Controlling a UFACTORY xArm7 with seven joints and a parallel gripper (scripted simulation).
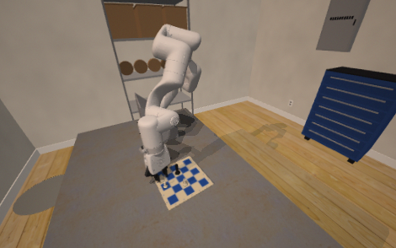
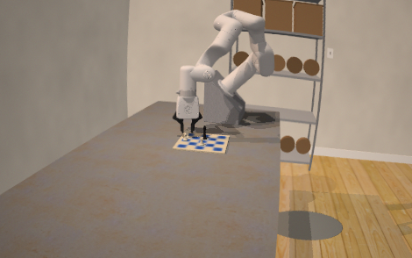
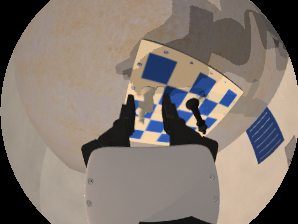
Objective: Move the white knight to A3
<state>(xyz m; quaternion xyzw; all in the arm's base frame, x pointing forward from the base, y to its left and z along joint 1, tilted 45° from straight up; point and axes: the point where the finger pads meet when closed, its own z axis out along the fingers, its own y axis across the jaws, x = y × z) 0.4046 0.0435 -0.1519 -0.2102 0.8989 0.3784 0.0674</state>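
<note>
The black chess piece is 1 cm behind my hand, 8 cm to the left of it and 1 cm below it. The rest, counted from my hand: blue-and-cream chessboard (3 cm ahead, 8 cm to the left, 5 cm below).
</note>
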